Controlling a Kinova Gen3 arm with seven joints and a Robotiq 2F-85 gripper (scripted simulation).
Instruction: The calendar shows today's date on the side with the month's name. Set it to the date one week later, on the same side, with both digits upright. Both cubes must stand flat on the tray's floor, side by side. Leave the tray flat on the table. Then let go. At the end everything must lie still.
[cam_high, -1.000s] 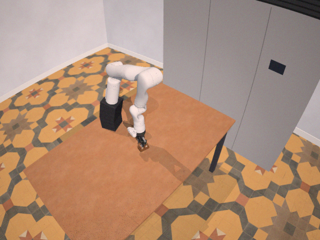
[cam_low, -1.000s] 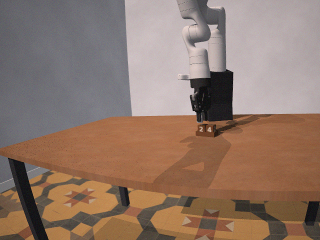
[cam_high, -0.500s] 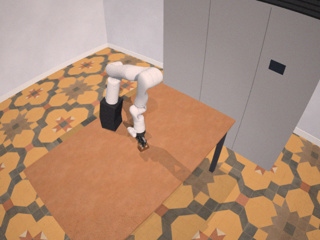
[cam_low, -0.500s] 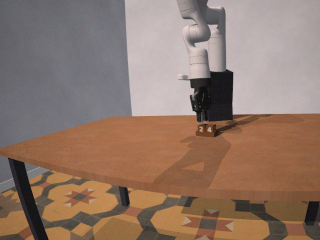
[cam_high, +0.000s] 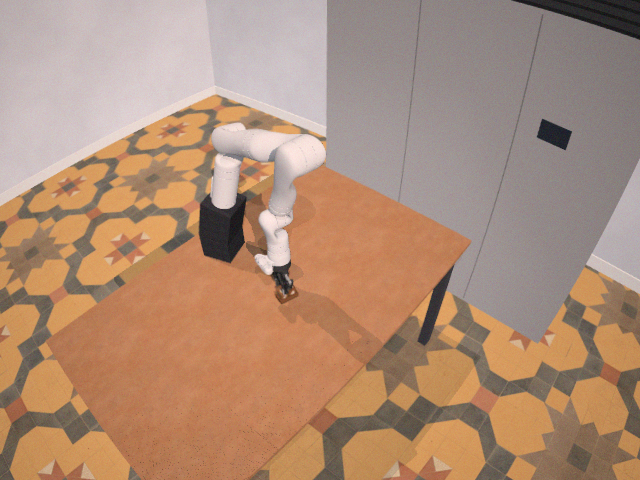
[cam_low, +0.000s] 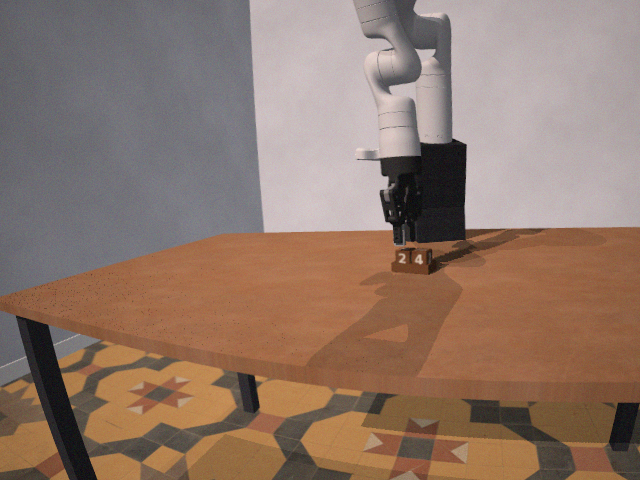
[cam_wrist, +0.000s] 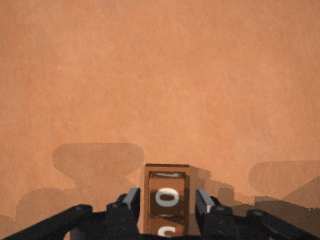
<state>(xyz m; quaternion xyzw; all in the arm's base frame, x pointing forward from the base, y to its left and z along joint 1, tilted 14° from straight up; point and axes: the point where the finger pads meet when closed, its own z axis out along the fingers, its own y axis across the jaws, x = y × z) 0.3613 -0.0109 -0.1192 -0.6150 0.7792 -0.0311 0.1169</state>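
Now: hand 6 cm above the brown tray and 2 cm to the right of it.
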